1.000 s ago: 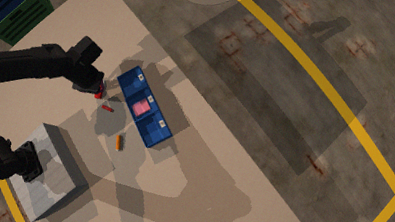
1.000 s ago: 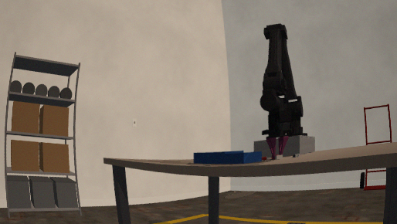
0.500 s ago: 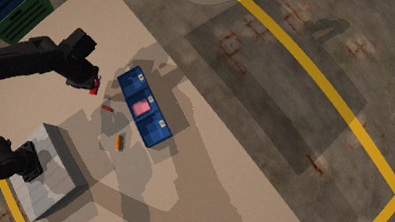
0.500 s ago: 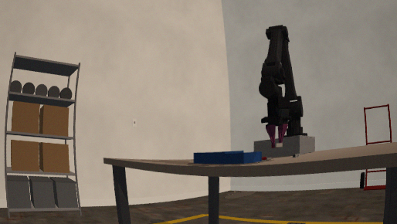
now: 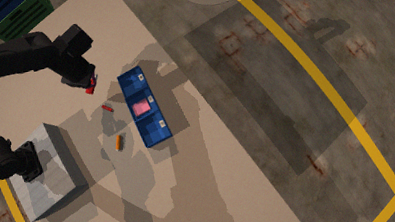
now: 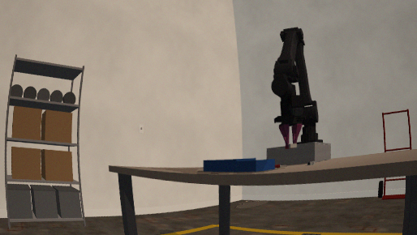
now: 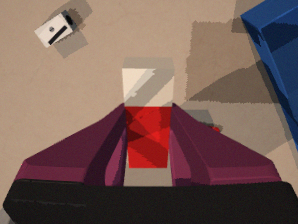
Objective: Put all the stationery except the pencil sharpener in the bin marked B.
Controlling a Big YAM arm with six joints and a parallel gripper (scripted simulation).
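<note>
My gripper is now right at the red-and-white eraser. Also, from my hand: pink eraser block 14 cm to the right, 10 cm ahead, 6 cm below; then small red piece 7 cm to the right, 7 cm below, 1 cm behind; then pencil sharpener 7 cm to the left, 6 cm below, 3 cm behind.
</note>
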